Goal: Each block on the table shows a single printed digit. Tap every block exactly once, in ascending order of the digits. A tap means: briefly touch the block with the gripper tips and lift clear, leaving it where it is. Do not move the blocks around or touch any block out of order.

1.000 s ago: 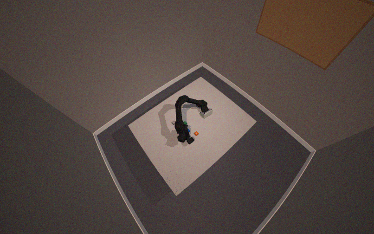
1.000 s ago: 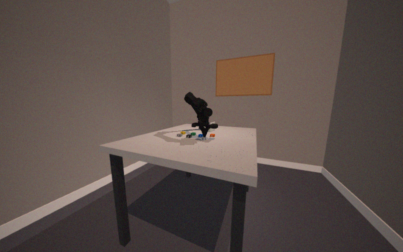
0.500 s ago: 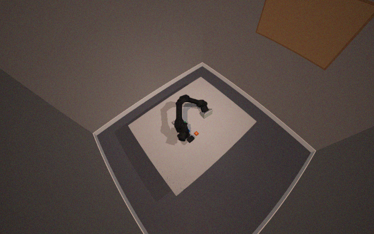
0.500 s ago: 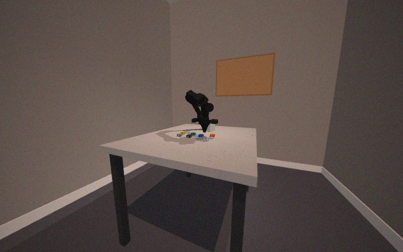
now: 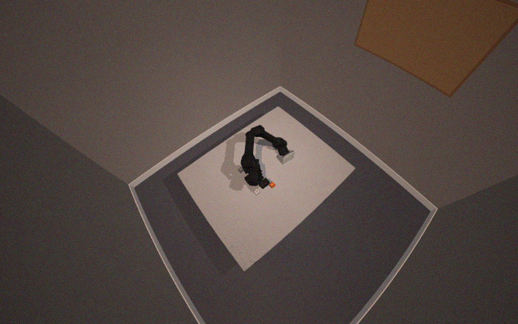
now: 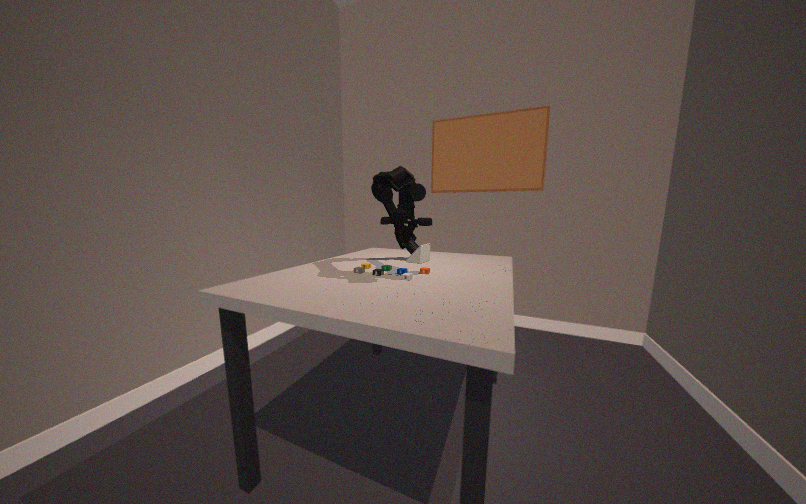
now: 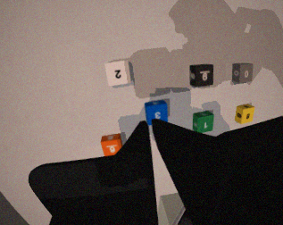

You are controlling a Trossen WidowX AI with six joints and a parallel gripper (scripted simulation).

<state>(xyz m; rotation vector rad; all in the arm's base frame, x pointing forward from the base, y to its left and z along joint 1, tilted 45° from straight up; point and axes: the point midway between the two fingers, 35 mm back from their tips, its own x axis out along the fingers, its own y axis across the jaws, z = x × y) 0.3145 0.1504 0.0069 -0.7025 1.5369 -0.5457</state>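
Right now the blue block is 4 cm behind my gripper tip, 3 cm to the right of it and 11 cm below it. From my gripper tip the other things lie so: white block: 3 cm ahead, 2 cm to the left, 11 cm below; then orange block: 9 cm behind, 4 cm to the left, 11 cm below; then black block: 2 cm ahead, 11 cm to the right, 11 cm below.
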